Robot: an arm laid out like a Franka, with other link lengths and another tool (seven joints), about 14 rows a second.
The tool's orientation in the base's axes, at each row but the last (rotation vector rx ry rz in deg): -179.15, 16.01, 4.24; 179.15, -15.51, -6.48; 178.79, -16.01, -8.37; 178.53, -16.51, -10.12; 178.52, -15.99, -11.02; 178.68, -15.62, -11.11; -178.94, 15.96, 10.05; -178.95, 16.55, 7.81
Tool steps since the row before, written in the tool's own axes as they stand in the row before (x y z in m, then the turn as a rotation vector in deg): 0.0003, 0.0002, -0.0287, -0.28, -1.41, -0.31; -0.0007, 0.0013, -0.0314, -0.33, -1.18, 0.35; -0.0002, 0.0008, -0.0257, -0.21, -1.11, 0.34; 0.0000, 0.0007, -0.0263, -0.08, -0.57, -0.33; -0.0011, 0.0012, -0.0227, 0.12, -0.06, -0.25; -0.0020, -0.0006, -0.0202, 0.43, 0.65, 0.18; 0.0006, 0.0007, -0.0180, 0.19, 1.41, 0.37; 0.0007, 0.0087, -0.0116, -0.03, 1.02, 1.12
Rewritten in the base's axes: 0.0016, -0.0004, 0.0287, -0.01, 1.44, 0.32; 0.0013, -0.0013, 0.0314, -0.15, 1.22, -0.33; 0.0021, -0.0008, 0.0256, -0.04, 1.13, -0.33; 0.0028, -0.0008, 0.0261, 0.06, 0.57, 0.33; 0.0015, -0.0011, 0.0227, 0.16, 0.04, 0.23; 0.0006, 0.0008, 0.0203, 0.29, -0.71, -0.22; 0.0025, -0.0010, 0.0178, -0.10, -1.42, -0.38; 0.0001, -0.0088, 0.0115, -0.31, -0.99, -1.11
